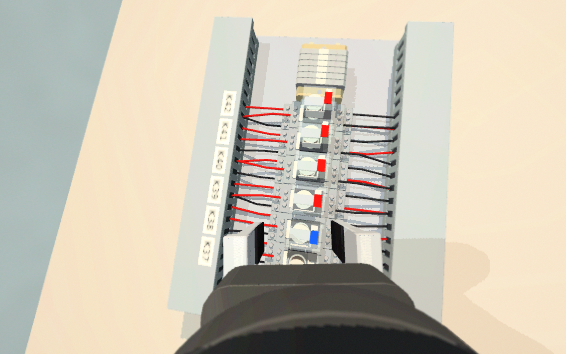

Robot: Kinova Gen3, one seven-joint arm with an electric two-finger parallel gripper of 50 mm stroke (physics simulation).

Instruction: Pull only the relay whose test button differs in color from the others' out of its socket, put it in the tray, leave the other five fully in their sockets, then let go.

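Places are measured from the arm's base along level axes (x ahead, y left, z up), in metres.
Pixels of known places: gripper, fingertip midpoint: (297,235).
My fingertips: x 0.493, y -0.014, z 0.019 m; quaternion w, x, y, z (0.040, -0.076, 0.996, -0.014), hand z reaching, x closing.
Note:
For each thing: its top centre in the pictures, then the offset to it from my fingertips. "spot": a spot on its surface instead. Level surfaces: height alone.
- relay with the blue test button, top centre: (304,236) dx -0.005, dy +0.001, dz -0.012 m
- nearest red-button relay at its top centre: (307,199) dx -0.004, dy -0.028, dz -0.012 m
- row at a spot on its surface: (298,260) spot: dx -0.003, dy +0.021, dz -0.014 m
- grey terminal block at its top centre: (321,69) dx -0.003, dy -0.155, dz -0.035 m
- pale table at its surface level: dz -0.081 m
The relay with the blue test button (302,233) sits in the socket row, the second from the near end. Four relays with red test buttons stand in a line beyond it; the nearest red-button relay (305,200) is directly next to it. The nearest relay of the row (298,260) shows in part, and its button is hidden behind the gripper body. My gripper (297,235) is open, its fingers apart on the left and right of the blue-button relay as seen from above, with nothing between them. The height of the fingertips over the relay is hard to tell. The tray does not show.
Grey wire ducts stand left (197,150) and right (425,140) of the row, the left one with labels K37 to K42. Red and black wires run from the sockets to both ducts. A grey terminal block (322,67) stands at the far end. Everything is on a pale table (510,125).

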